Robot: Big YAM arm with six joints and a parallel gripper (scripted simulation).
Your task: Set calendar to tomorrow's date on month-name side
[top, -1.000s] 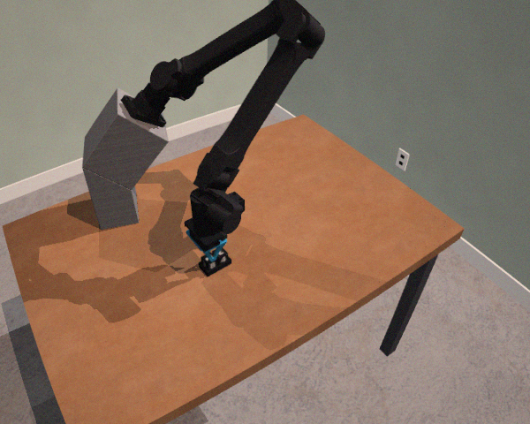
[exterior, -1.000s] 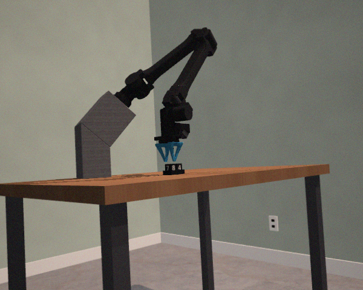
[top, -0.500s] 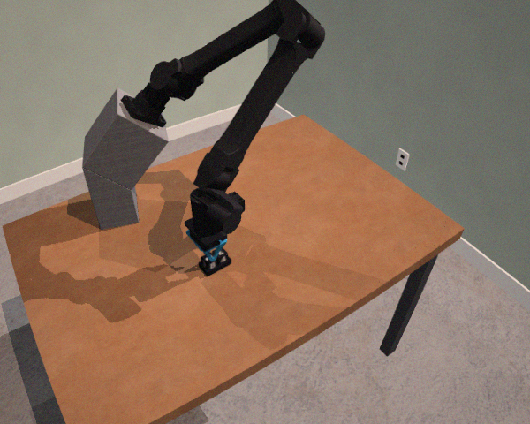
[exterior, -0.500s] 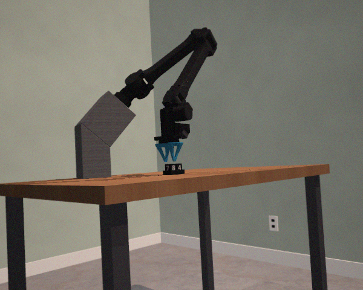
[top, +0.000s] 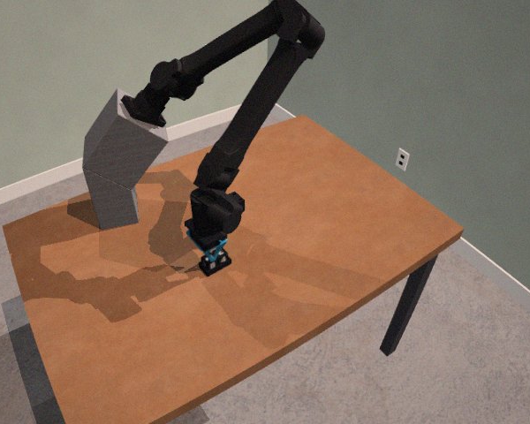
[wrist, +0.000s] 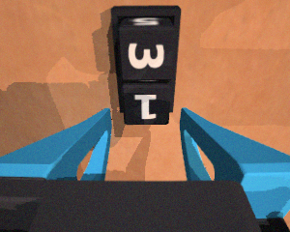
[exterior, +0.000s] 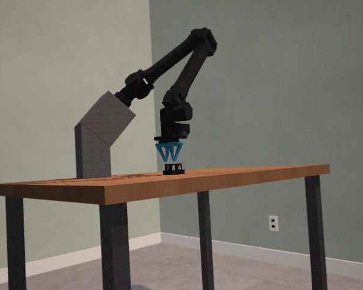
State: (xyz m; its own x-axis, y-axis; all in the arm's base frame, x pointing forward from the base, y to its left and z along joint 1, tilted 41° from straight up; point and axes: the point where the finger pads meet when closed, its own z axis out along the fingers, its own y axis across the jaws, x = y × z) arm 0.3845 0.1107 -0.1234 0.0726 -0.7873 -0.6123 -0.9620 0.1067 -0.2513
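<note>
Now: the black tray 5 cm below my hand and 2 cm to the left of it.
</note>
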